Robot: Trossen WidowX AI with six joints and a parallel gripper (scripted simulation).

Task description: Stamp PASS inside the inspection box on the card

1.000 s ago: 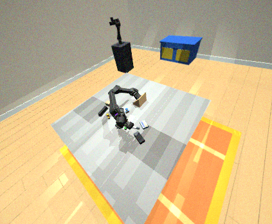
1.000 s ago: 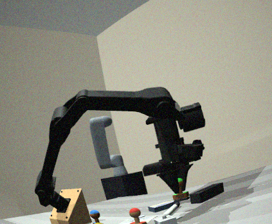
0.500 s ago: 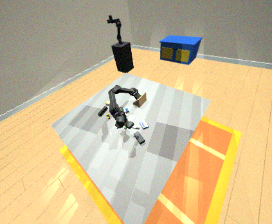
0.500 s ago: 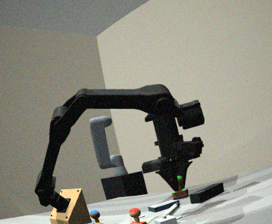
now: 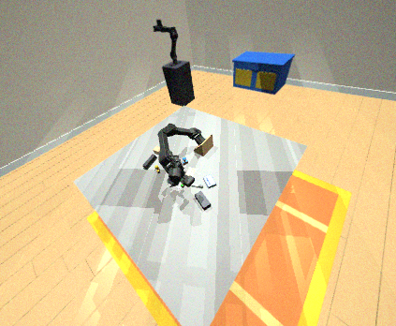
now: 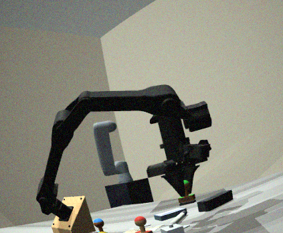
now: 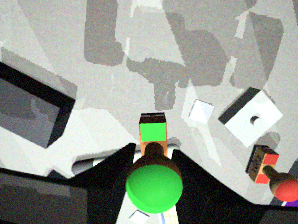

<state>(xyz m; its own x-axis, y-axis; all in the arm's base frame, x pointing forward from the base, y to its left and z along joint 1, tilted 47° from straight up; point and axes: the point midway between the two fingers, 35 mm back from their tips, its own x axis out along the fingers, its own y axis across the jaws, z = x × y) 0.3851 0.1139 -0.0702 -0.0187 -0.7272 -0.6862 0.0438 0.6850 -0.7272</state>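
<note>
My gripper tip is 220 mm to the left of the purple ink pad, 90 mm past it and 80 mm above it. From my gripper tip the other things lie so: red-knobbed stamp (140 mm to the right, 60 mm below, 40 mm behind); white rod (70 mm below, 60 mm behind, 50 mm to the left); green-knobbed PASS stamp (right at my gripper tip).
</note>
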